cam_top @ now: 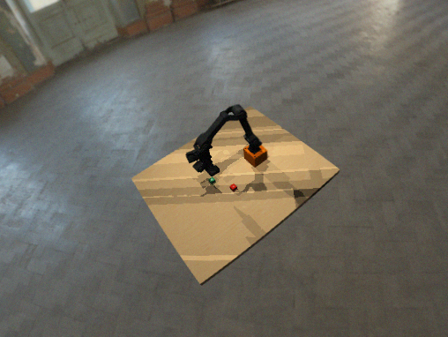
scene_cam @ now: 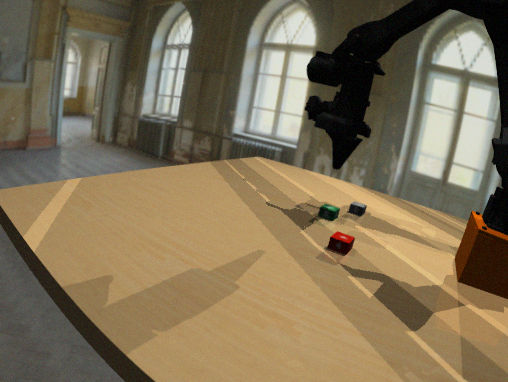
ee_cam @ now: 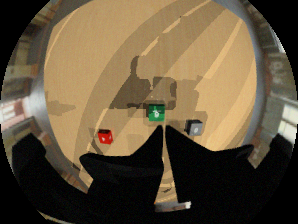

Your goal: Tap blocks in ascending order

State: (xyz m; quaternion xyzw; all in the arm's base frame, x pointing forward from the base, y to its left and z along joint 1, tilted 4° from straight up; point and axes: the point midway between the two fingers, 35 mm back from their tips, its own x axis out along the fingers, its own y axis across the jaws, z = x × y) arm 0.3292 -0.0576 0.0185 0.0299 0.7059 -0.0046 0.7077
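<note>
Now: the green block 10 mm behind my gripper tip and 90 mm below it. From my gripper tip the other things lie so: red block: 70 mm behind, 140 mm to the left, 90 mm below; then grey block: 50 mm behind, 90 mm to the right, 90 mm below.
</note>
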